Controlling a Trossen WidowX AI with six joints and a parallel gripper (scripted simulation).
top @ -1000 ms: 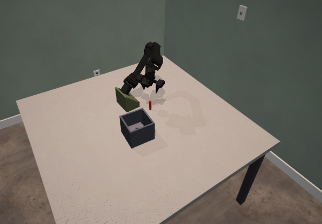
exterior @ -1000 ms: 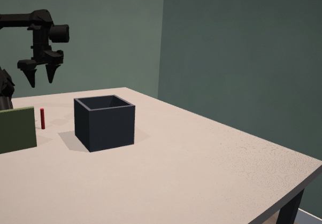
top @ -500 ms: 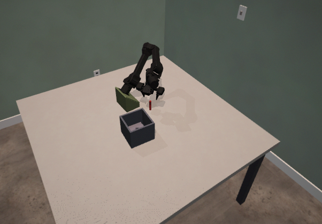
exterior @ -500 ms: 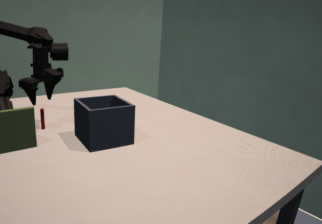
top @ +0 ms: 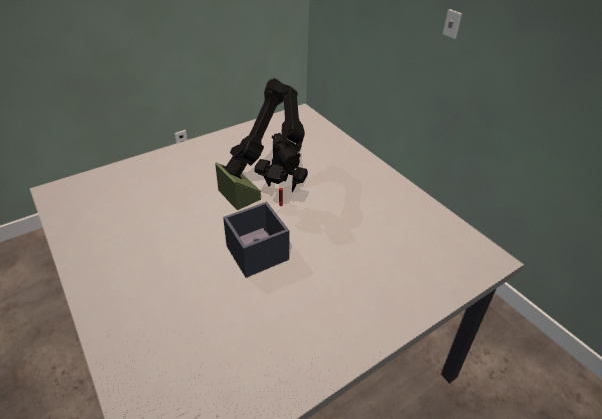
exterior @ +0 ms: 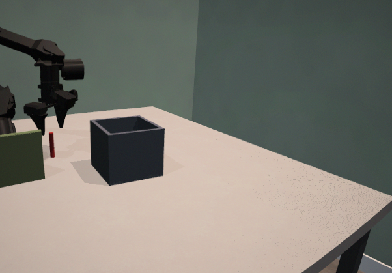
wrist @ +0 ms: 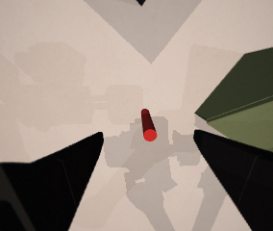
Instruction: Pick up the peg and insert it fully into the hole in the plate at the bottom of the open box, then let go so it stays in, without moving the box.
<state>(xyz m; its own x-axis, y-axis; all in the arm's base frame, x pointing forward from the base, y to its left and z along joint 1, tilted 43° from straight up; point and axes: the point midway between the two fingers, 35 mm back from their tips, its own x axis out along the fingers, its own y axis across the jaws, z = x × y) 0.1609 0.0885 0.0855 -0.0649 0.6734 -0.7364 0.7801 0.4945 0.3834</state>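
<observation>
The red peg is 8 cm below my hand. From my hand the other things lie so: pale grey plate (19 cm to the right, 16 cm ahead, 7 cm below).
</observation>
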